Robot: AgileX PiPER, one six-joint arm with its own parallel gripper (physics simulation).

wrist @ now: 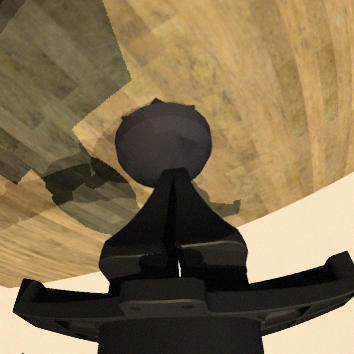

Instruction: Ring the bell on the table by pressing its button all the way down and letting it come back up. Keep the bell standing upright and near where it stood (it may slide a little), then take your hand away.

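The bell (164, 142) is a dark grey, rounded dome near the middle of the wrist view, standing on the wooden table. Its button does not show; the fingertips cover the near edge of the dome, where they overlap it. My gripper (175, 181) is shut, its two dark fingers together with a thin slit of light low between them. The tips are at or just above the bell's lower edge in the view; whether they touch the button or the dome is hidden.
The wood-grained table top (250, 100) spreads around and behind the bell. Dark shadows fall on it at the left and beside the bell. The table's edge curves across the lower part of the view, with a pale surface beyond it.
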